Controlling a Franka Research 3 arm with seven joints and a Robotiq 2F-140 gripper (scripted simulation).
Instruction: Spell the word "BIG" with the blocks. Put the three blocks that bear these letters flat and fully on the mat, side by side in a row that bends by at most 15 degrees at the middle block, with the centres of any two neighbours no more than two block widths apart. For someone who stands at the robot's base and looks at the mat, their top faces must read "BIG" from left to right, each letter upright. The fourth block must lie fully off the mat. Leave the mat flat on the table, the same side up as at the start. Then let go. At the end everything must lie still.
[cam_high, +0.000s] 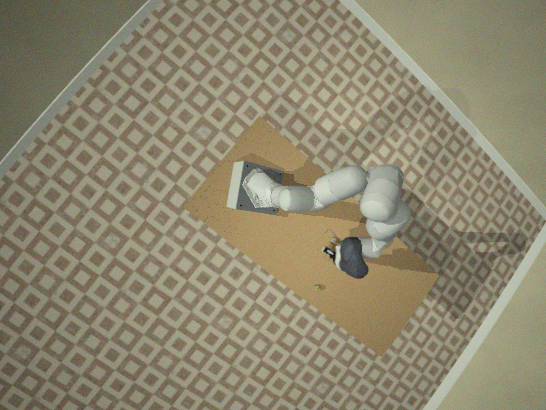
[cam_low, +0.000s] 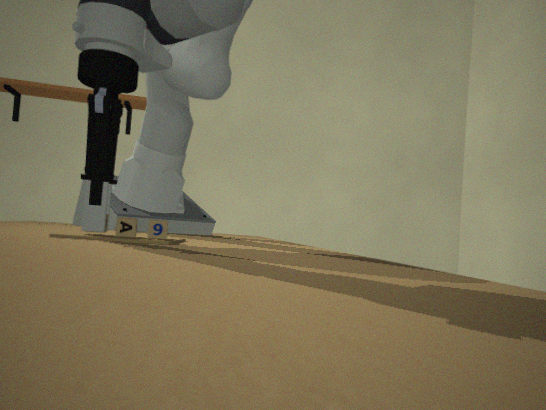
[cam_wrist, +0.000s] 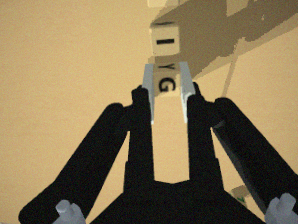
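Right now my hand is 10 mm past the thin mat, 40 mm to the right of it and 40 mm above it.
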